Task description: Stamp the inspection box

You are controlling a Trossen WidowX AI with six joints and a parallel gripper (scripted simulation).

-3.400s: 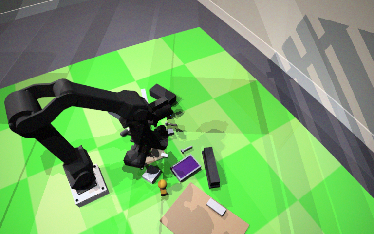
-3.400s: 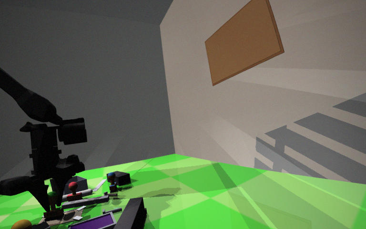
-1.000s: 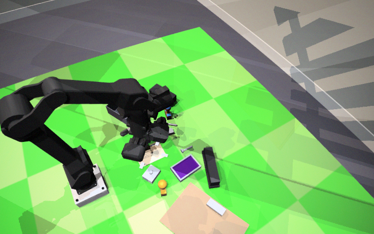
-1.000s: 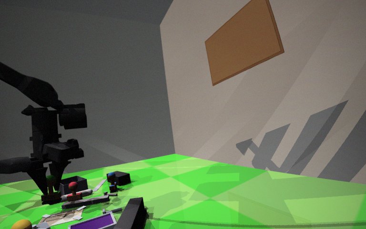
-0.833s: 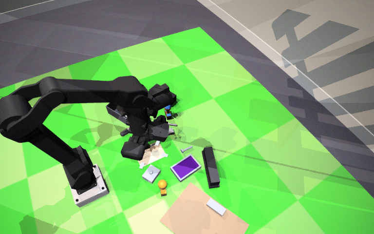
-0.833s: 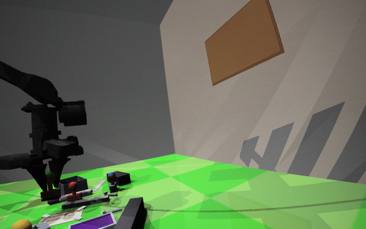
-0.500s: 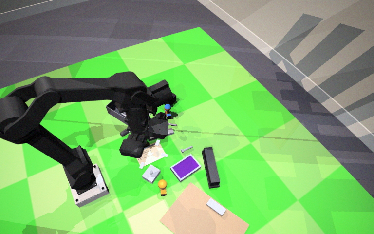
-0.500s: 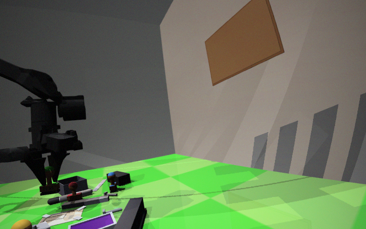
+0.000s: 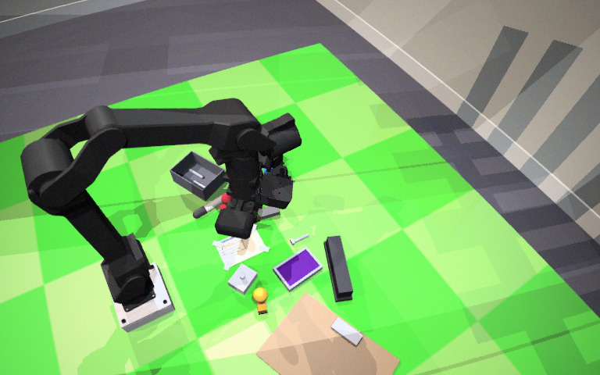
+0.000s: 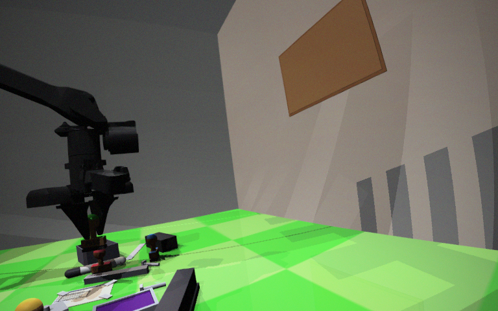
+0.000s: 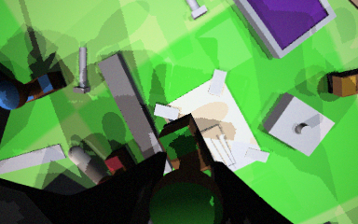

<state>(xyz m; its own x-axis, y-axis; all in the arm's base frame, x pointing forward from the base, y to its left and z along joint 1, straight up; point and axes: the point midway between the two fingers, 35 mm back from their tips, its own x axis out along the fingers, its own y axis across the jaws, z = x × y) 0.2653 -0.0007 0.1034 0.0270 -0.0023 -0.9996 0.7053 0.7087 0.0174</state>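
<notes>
My gripper tip is 30 mm short of the grey bar, 50 mm to the right of it and 100 mm above it. From my gripper tip the other things lie so: taped card: 30 mm behind, 110 mm below; green-knobbed PASS stamp: right at my gripper tip; red stamp: 10 mm behind, 100 mm to the left, 90 mm below.
</notes>
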